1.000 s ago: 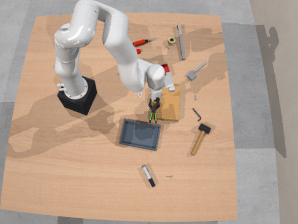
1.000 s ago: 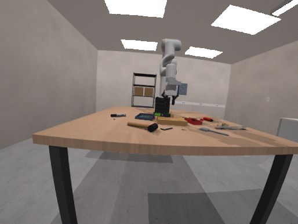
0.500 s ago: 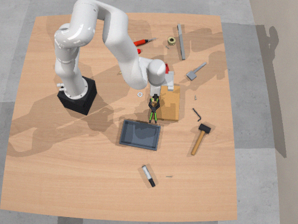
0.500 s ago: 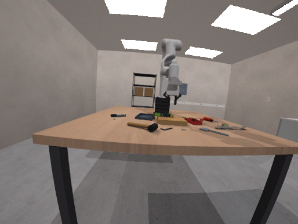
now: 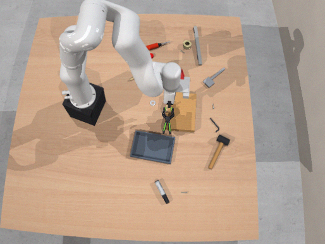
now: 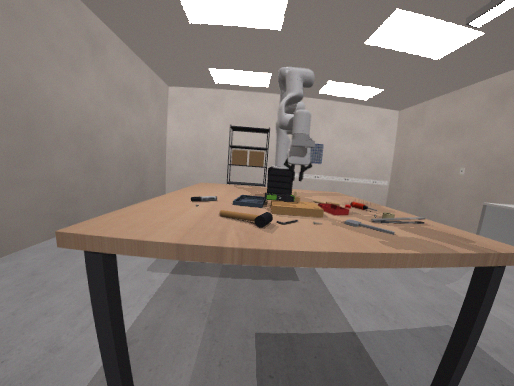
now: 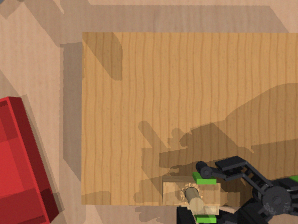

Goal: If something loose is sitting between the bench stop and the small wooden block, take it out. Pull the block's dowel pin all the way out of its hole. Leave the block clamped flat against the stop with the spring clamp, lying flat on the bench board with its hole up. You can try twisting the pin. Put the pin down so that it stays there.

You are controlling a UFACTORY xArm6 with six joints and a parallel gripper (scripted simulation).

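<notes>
Right now the dowel pin is 9 cm below my hand. Round my hand: small wooden block (11 cm below); red tray (4 cm ahead, 18 cm to the left, 14 cm below); dark grey tray (11 cm behind, 18 cm to the right, 14 cm below).
</notes>
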